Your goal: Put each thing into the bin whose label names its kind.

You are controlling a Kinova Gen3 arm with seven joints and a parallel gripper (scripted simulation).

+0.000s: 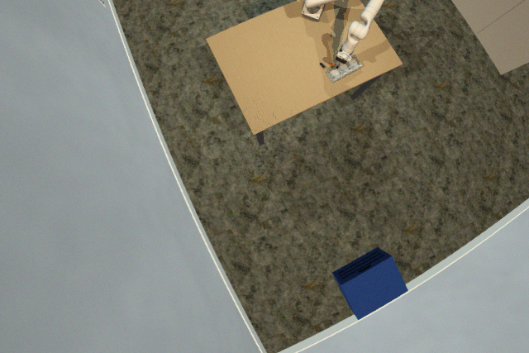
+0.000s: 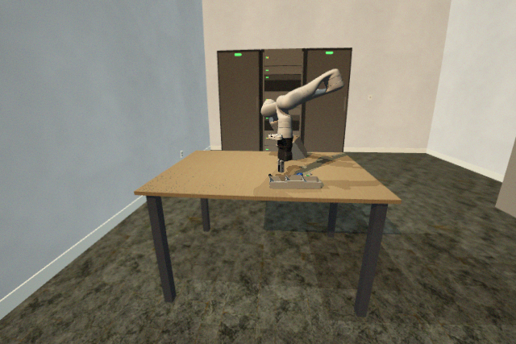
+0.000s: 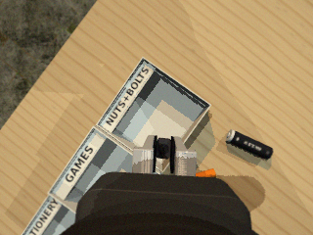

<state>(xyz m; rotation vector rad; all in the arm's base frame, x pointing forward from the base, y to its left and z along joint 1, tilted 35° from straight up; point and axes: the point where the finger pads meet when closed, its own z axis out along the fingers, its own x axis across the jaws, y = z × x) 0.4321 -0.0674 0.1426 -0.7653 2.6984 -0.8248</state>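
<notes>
The green die is 170 mm to the left of my hand, 70 mm below it and 60 mm behind it. The rest, counted from my hand: black cylinder: 80 mm behind, 70 mm below, 40 mm to the right; then black part: 10 mm below; then orange battery: 80 mm below, 50 mm behind, 20 mm to the left.
</notes>
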